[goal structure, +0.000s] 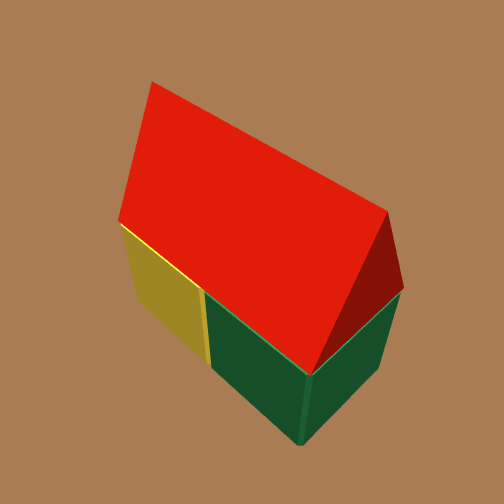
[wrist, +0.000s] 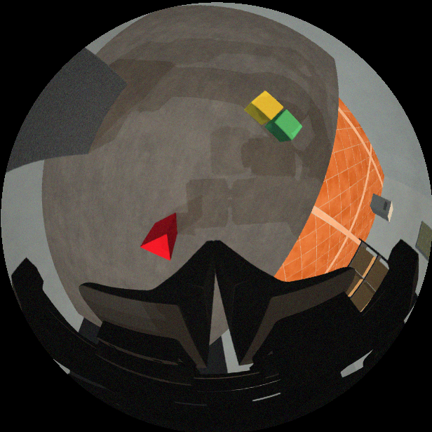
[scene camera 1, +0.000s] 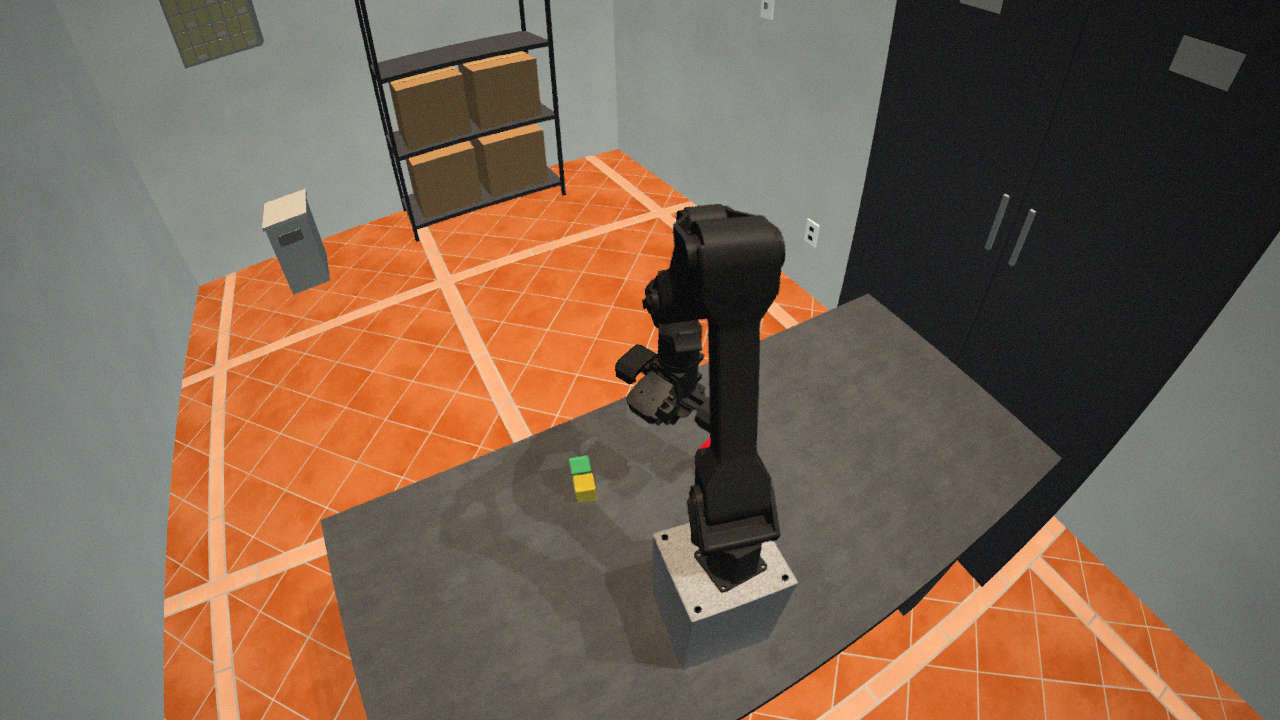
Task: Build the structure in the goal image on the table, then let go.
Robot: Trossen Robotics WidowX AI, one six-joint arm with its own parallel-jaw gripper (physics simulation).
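Frame: origin at the arm's base, x left, y back, z up, level; centimetres.
Seen in the pictures: gripper, fingertip midpoint: (scene camera 1: pixel 673 422); arm's base, link origin: (scene camera 1: pixel 730 561).
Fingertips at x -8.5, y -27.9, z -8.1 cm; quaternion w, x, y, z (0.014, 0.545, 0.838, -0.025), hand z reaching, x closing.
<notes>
Offsets run from my fingertips to a thing's top centre. Level surfaces: height alone.
A yellow cube {dx +15.3, dy -1.7, dz -8.2 cm} (scene camera 1: pixel 584 486) (wrist: pixel 266 105) and a green cube {dx +14.4, dy -5.3, dz -8.2 cm} (scene camera 1: pixel 580 464) (wrist: pixel 287 125) sit side by side on the table, very close together; whether they touch is unclear. A red wedge-like block {dx -5.0, dy +4.3, dz -4.9 cm} (scene camera 1: pixel 705 443) (wrist: pixel 162 240) lies apart from them on the table. In the scene view the arm hides most of it. My gripper (scene camera 1: pixel 666 416) (wrist: pixel 213 246) is shut and empty, held above the table. In the wrist view the red block is left of the closed fingertips, and the two cubes are farther off at the upper right.
The grey table {dz -11.5 cm} (scene camera 1: pixel 895 429) (wrist: pixel 125 200) carries the arm's block-shaped base (scene camera 1: pixel 720 626) (wrist: pixel 60 110). The table's far edge runs behind the cubes. On the floor beyond stand a shelf rack (scene camera 1: pixel 460 56) with boxes and a grey bin (scene camera 1: pixel 304 255). A black cabinet (scene camera 1: pixel 1100 179) stands at the right.
</notes>
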